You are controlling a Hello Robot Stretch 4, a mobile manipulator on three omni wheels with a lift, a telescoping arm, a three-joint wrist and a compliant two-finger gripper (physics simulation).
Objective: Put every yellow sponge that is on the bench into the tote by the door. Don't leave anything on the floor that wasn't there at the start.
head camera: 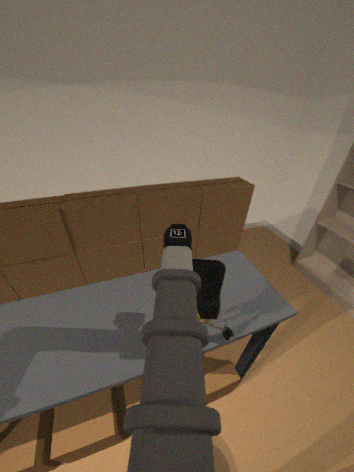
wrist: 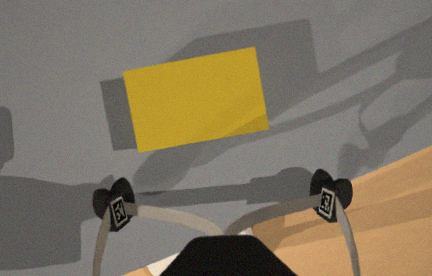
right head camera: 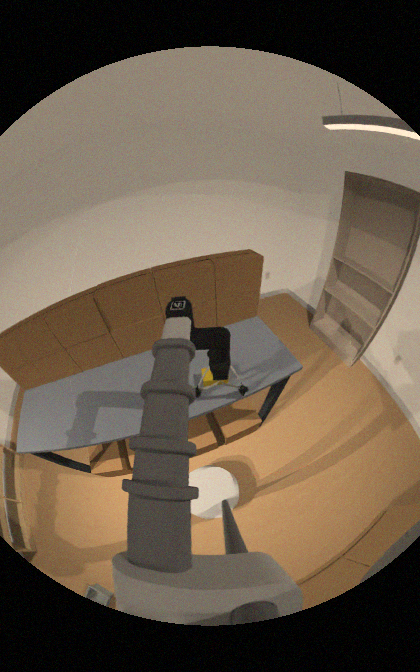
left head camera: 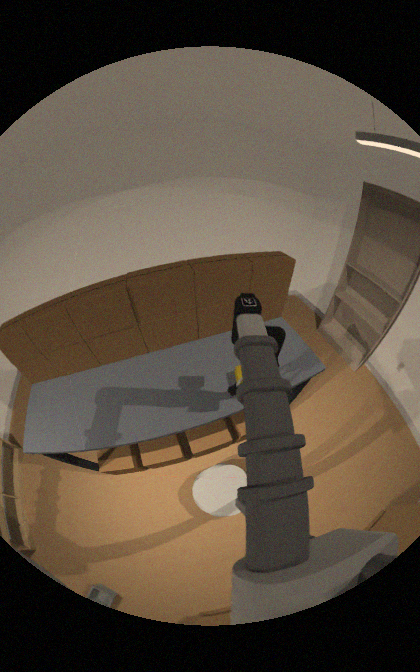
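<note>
A yellow sponge (head camera: 201,318) (left head camera: 238,374) (right head camera: 206,376) (wrist: 196,100) lies flat-side up near the right end of the grey-blue bench (head camera: 100,300) (left head camera: 150,370) (right head camera: 50,410) (wrist: 50,50). The arm partly hides it in the head views. My gripper (right head camera: 220,390) (wrist: 221,191) is open over the bench near its front edge, with nothing between the fingertips. In the wrist view the whole sponge shows ahead of the fingertips, apart from them. A small grey open box (left head camera: 102,596) (right head camera: 98,595) stands on the floor at the lower left; I cannot tell whether it is the tote. No door shows clearly.
A round white top (left head camera: 220,490) (right head camera: 215,492) stands in front of the bench. Brown panels (head camera: 100,225) (left head camera: 165,310) (right head camera: 125,310) stand behind the bench. A shelf unit (head camera: 325,280) (right head camera: 335,340) stands at the right wall. Dark bench legs (head camera: 255,350) (right head camera: 274,400) show under the right end.
</note>
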